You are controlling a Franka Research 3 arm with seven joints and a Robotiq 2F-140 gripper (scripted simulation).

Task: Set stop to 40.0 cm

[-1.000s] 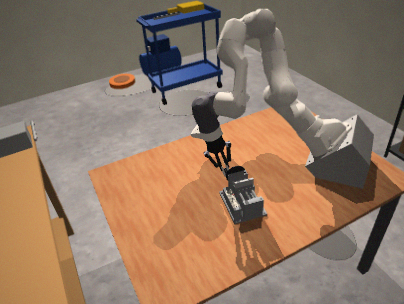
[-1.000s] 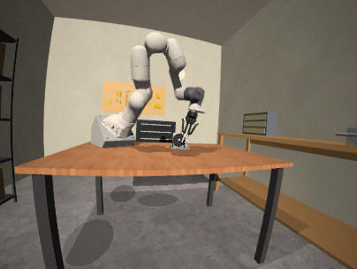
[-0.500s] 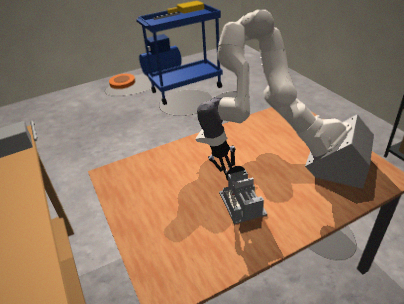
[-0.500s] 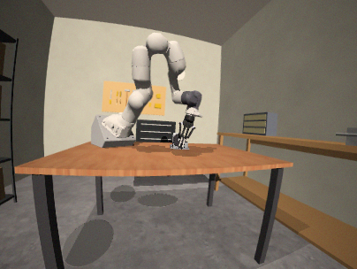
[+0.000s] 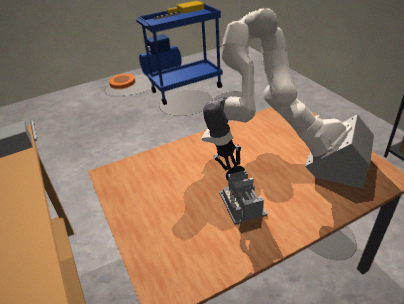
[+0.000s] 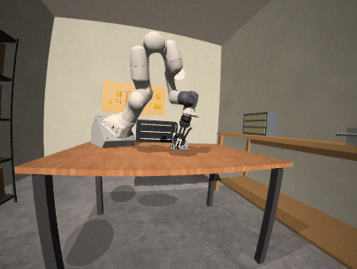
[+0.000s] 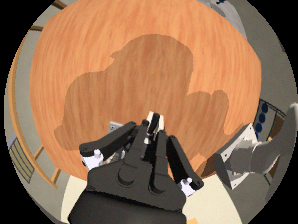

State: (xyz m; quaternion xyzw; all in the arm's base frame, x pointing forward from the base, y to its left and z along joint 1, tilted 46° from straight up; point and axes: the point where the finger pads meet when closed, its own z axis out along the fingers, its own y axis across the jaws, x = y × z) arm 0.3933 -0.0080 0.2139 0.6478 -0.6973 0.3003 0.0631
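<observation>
Now: hand 20 mm to the right of the handwheel and 10 mm above it.
</observation>
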